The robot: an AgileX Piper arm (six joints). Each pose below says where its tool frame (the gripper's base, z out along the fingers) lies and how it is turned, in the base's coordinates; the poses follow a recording.
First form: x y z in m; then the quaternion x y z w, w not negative.
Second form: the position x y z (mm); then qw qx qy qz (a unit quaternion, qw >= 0). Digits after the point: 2 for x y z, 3 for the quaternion.
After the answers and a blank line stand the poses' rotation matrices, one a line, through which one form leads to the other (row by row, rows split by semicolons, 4 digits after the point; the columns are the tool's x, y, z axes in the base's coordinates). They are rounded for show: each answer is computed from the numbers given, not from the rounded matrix.
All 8 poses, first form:
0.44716, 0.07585, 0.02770, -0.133, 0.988, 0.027, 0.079
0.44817, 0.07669, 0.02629, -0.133, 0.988, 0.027, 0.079
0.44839, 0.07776, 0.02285, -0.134, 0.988, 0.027, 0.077
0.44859, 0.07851, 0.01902, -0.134, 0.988, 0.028, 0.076
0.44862, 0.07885, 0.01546, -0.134, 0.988, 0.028, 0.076
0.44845, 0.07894, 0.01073, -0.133, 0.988, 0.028, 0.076
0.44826, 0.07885, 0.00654, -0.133, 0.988, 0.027, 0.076
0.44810, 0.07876, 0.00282, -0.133, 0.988, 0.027, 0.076
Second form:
447.16, 75.85, 27.70, 0.079, -0.133, 0.988, 0.027
448.17, 76.69, 26.29, 0.079, -0.133, 0.988, 0.027
448.39, 77.76, 22.85, 0.077, -0.134, 0.988, 0.027
448.59, 78.51, 19.02, 0.076, -0.134, 0.988, 0.028
448.62, 78.85, 15.46, 0.076, -0.134, 0.988, 0.028
448.45, 78.94, 10.73, 0.076, -0.133, 0.988, 0.028
448.26, 78.85, 6.54, 0.076, -0.133, 0.988, 0.027
448.10, 78.76, 2.82, 0.076, -0.133, 0.988, 0.027

-0.9522 -0.2669 0.1488; -0.2583 0.9632 0.0743; -0.1632 0.0323 -0.9861
-0.9522 -0.2669 0.1488; -0.2583 0.9632 0.0743; -0.1632 0.0323 -0.9861
-0.9523 -0.2687 0.1448; -0.2604 0.9627 0.0739; -0.1593 0.0327 -0.9867
-0.9526 -0.2689 0.1426; -0.2604 0.9625 0.0756; -0.1576 0.0349 -0.9869
-0.9526 -0.2689 0.1426; -0.2604 0.9625 0.0756; -0.1576 0.0349 -0.9869
-0.9531 -0.2670 0.1427; -0.2585 0.9631 0.0755; -0.1576 0.0351 -0.9869
-0.9531 -0.2668 0.1429; -0.2586 0.9632 0.0735; -0.1573 0.0331 -0.9870
-0.9531 -0.2668 0.1429; -0.2586 0.9632 0.0735; -0.1573 0.0331 -0.9870

